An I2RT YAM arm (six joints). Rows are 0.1 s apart.
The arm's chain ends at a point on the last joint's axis. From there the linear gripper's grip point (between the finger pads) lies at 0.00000 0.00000 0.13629 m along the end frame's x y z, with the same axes.
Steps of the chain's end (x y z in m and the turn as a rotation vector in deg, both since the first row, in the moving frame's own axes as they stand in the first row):
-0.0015, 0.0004, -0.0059, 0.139, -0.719, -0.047
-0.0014, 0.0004, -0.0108, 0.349, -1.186, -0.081
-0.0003, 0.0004, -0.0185, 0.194, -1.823, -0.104
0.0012, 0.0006, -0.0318, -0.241, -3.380, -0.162
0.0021, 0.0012, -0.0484, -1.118, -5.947, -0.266
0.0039, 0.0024, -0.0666, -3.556, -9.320, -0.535
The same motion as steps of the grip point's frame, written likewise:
-0.0032, 0.0001, -0.0059, 0.139, -0.719, -0.047
-0.0042, -0.0004, -0.0108, 0.349, -1.186, -0.081
-0.0046, -0.0001, -0.0186, 0.194, -1.823, -0.104
-0.0068, 0.0012, -0.0320, -0.241, -3.380, -0.162
-0.0120, 0.0039, -0.0492, -1.118, -5.947, -0.266
-0.0181, 0.0109, -0.0687, -3.556, -9.320, -0.535

